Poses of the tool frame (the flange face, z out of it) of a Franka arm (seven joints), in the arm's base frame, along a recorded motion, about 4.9 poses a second.
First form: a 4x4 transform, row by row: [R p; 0 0 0 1], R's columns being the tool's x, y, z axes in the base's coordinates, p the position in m. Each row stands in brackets.
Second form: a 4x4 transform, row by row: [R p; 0 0 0 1], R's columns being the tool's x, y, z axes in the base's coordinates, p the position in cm. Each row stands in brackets. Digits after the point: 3 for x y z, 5 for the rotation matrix.
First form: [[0.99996, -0.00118, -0.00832, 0.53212], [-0.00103, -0.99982, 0.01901, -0.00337], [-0.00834, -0.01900, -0.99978, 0.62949], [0, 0, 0, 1]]
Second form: [[0.99996, -0.00118, -0.00832, 53.212], [-0.00103, -0.99982, 0.01901, -0.337], [-0.00834, -0.01900, -0.99978, 62.949], [0, 0, 0, 1]]
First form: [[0.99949, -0.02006, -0.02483, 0.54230], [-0.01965, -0.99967, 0.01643, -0.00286], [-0.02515, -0.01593, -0.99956, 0.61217], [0, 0, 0, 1]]
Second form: [[0.99949, -0.02006, -0.02483, 54.230], [-0.01965, -0.99967, 0.01643, -0.286], [-0.02515, -0.01593, -0.99956, 61.217], [0, 0, 0, 1]]
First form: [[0.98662, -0.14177, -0.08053, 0.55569], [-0.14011, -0.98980, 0.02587, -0.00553], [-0.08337, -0.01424, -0.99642, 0.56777], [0, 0, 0, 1]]
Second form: [[0.98662, -0.14177, -0.08053, 55.569], [-0.14011, -0.98980, 0.02587, -0.553], [-0.08337, -0.01424, -0.99642, 56.777], [0, 0, 0, 1]]
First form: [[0.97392, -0.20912, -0.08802, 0.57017], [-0.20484, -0.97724, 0.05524, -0.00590], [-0.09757, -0.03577, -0.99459, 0.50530], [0, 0, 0, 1]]
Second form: [[0.97392, -0.20912, -0.08802, 57.017], [-0.20484, -0.97724, 0.05524, -0.590], [-0.09757, -0.03577, -0.99459, 50.530], [0, 0, 0, 1]]
